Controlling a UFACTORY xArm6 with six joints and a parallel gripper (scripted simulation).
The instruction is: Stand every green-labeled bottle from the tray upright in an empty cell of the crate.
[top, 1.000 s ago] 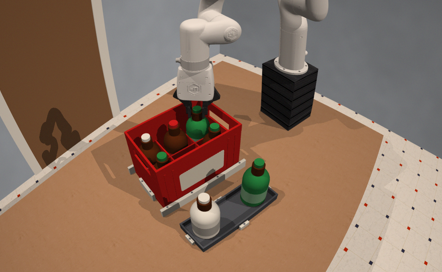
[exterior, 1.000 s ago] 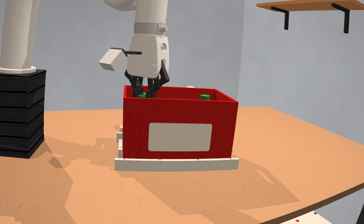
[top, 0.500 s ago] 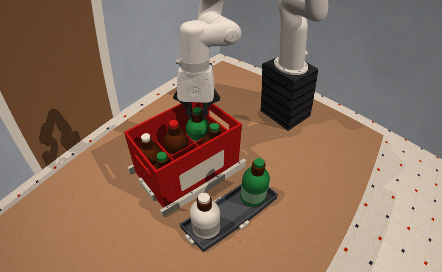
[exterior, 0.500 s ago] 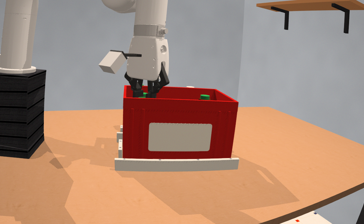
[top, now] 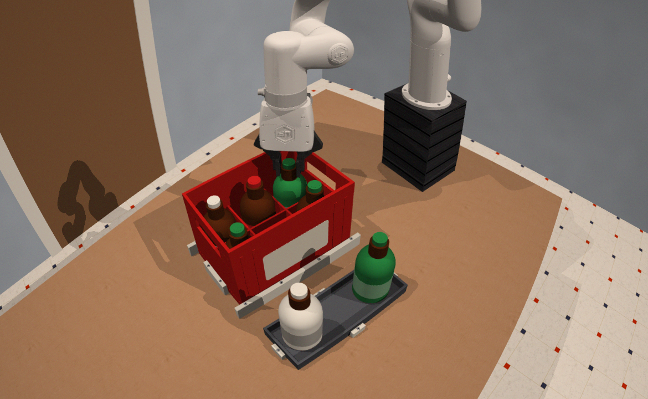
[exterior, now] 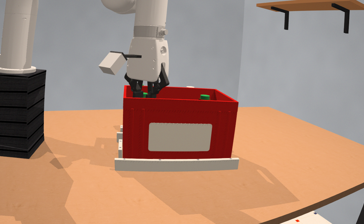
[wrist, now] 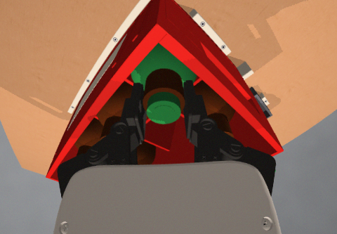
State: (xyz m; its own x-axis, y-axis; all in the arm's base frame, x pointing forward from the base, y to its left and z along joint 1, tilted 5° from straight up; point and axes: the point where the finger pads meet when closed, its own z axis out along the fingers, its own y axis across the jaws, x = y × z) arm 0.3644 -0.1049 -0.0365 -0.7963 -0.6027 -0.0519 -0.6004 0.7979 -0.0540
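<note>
The green bottle is 40 mm ahead of my hand, 250 mm to the left of it and 80 mm below it. Round my hand: dark tray: 120 mm ahead, 240 mm to the left, 150 mm below; crate: 90 mm ahead, 30 mm to the left, 80 mm below; white-labeled bottle: 200 mm ahead, 220 mm to the left, 80 mm below.
</note>
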